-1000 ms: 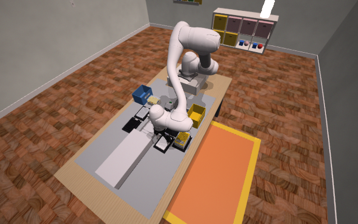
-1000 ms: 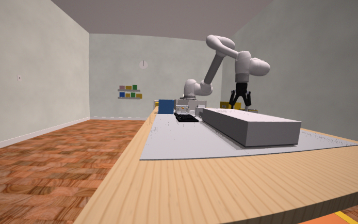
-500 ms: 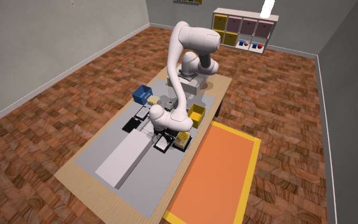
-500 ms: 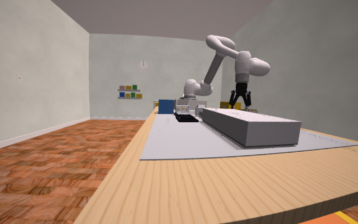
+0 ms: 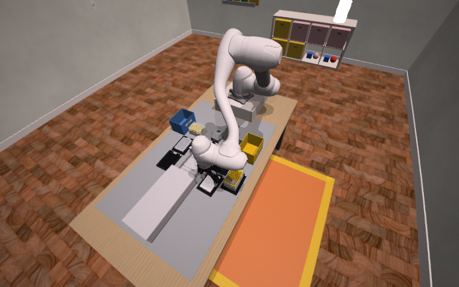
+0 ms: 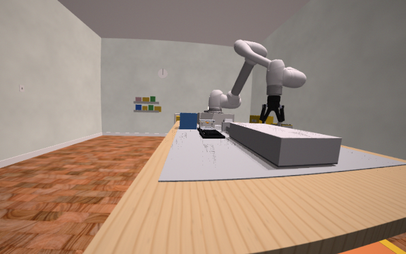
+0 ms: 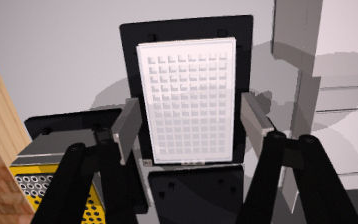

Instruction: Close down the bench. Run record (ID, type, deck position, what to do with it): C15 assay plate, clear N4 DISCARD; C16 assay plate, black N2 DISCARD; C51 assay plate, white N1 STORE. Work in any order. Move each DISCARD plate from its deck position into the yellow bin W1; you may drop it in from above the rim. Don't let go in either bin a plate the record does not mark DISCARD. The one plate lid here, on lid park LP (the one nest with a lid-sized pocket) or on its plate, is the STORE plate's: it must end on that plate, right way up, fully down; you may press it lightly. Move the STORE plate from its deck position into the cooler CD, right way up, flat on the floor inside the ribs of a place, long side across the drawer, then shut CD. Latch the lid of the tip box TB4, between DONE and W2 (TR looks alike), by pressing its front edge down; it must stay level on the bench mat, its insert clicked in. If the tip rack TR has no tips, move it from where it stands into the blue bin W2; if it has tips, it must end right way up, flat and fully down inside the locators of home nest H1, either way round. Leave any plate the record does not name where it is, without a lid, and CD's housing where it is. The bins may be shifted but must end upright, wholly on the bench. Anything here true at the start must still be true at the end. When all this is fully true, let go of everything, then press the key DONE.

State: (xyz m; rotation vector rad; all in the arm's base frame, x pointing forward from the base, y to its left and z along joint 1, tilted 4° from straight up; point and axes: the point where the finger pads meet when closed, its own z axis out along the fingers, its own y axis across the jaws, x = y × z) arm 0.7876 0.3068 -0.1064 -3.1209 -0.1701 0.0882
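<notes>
My hand is 3 cm above the plate lid. Also, from my hand: yellow tip rack (11 cm behind, 12 cm to the left, 1 cm above); then white plate (3 cm below); then black nest N3 (18 cm behind, 3 cm to the right, 4 cm below).
</notes>
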